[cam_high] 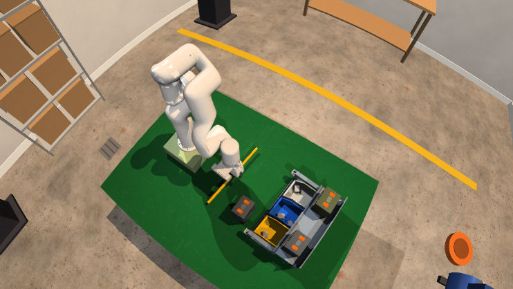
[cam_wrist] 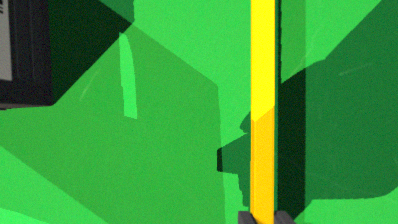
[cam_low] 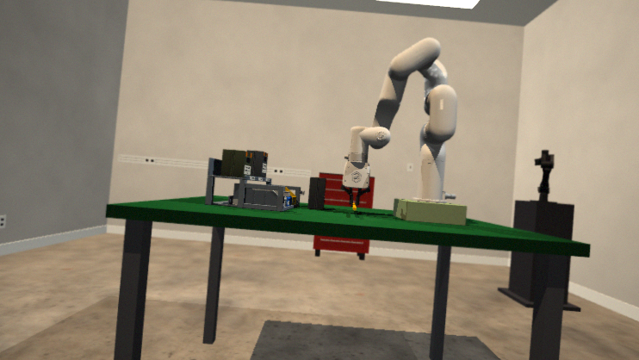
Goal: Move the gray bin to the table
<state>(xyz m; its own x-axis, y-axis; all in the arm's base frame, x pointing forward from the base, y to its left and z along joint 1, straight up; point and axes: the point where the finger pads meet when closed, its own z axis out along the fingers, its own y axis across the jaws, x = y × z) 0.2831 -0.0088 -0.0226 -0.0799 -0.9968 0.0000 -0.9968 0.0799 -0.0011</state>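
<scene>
Right now my hand is 35 cm short of the gray open bin and 8 cm to the right of it. Also, from my hand: yellow bar: 2 cm below; blue bin: 34 cm ahead, 3 cm to the right; dark box: 15 cm ahead, 12 cm to the right, 2 cm above.
</scene>
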